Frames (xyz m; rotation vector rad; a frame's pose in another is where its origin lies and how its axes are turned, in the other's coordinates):
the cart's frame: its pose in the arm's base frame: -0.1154 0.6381 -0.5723 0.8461 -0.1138 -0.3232
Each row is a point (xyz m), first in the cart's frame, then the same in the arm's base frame.
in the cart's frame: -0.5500 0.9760 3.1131
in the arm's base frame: -1.1097 -0.8102 2.2314
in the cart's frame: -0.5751 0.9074 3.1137
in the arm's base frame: -1.1497 -0.8448 2.1810
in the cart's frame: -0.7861 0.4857 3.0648
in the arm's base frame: -1.4373 -1.0016 1.8383
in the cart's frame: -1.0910 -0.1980 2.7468
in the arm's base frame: -1.8144 -1.0969 1.1240
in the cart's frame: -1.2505 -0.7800 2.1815
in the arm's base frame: -1.9743 -0.9996 0.3186
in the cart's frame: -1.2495 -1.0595 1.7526
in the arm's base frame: -1.9421 -0.8653 -0.1744
